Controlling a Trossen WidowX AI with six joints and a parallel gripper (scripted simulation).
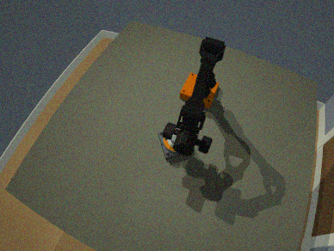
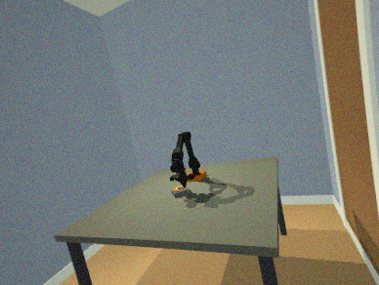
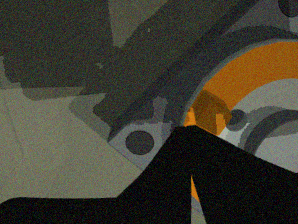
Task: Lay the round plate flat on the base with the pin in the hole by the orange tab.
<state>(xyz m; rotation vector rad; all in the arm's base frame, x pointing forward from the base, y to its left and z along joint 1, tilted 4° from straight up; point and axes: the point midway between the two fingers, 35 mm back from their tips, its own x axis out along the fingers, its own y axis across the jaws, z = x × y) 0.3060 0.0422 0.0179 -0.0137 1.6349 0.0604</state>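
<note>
The round orange plate lies 3 cm to the right of my gripper tip. Also, from my gripper tip: square grey base 5 cm to the right, 1 cm below, 1 cm behind.
</note>
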